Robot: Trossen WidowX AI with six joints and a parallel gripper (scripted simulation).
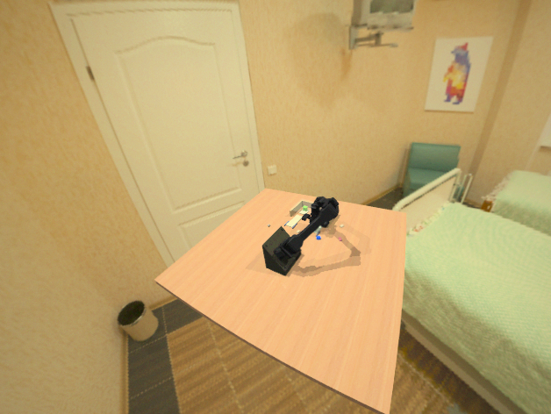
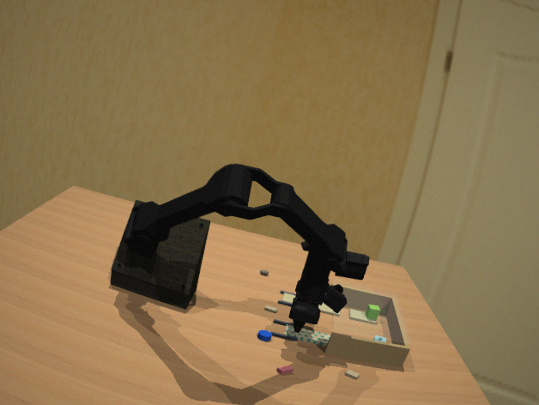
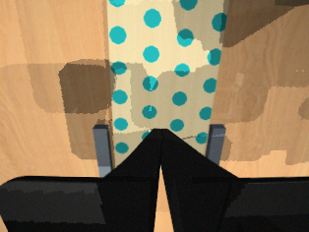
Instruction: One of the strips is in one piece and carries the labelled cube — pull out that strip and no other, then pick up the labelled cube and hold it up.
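My gripper tip is now 20 cm short of the light blue labelled cube, 2 cm below it and 1 cm to the left of it. Round my gripper tip: pink block: 19 cm to the right, 1 cm behind; blue disc: 7 cm behind, 6 cm to the right.
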